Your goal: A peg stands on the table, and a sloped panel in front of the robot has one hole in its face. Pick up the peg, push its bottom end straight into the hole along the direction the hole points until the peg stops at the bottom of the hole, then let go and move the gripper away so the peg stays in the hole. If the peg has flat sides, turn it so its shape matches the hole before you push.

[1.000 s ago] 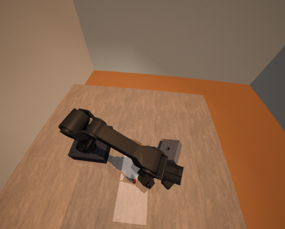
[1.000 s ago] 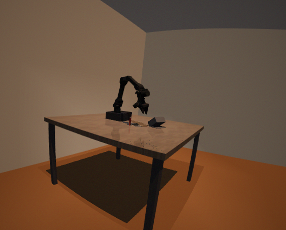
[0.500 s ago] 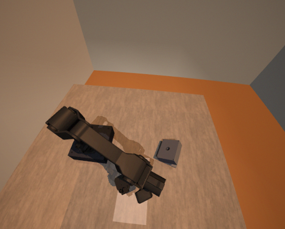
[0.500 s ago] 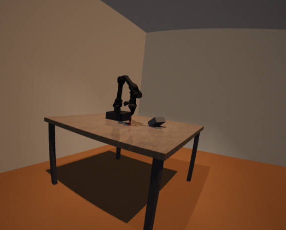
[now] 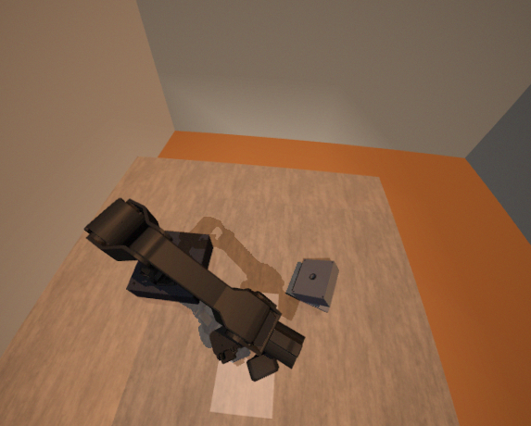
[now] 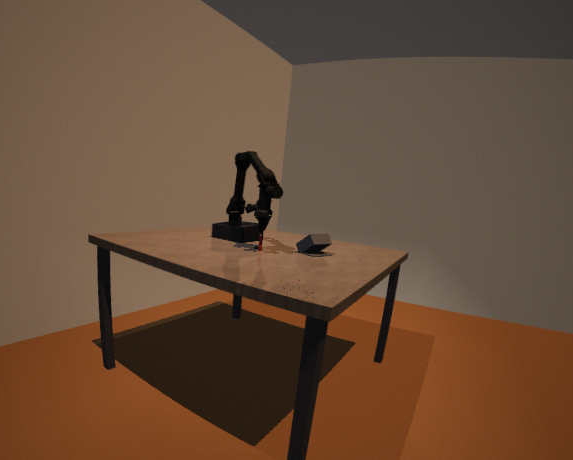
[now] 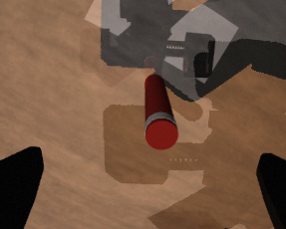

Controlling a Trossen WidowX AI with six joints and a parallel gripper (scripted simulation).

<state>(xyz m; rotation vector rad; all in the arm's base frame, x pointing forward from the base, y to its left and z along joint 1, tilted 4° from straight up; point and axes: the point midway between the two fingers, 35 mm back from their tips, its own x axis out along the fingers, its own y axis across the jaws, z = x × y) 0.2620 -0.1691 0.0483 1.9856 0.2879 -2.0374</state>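
The round peg is 1 cm behind my gripper tip and 4 cm below it. The rest, counted from my gripper tip: grey sloped panel: 21 cm ahead, 16 cm to the left, 5 cm below.
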